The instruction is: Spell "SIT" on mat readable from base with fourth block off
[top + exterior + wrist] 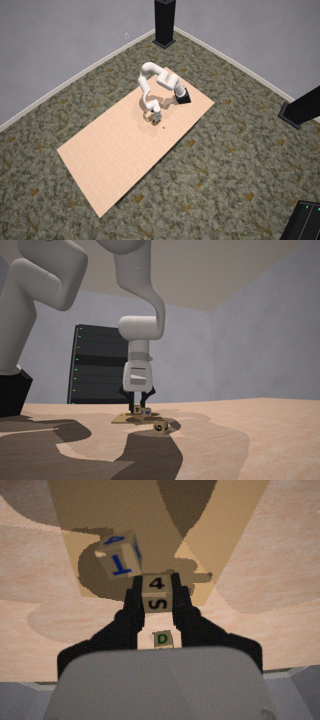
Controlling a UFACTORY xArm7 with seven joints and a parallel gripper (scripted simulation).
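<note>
The tan mat lies 4 cm to the right of my hand and 3 cm below it. From my hand the other things lie so: wooden block (11 cm to the left, 2 cm below, 1 cm ahead).
</note>
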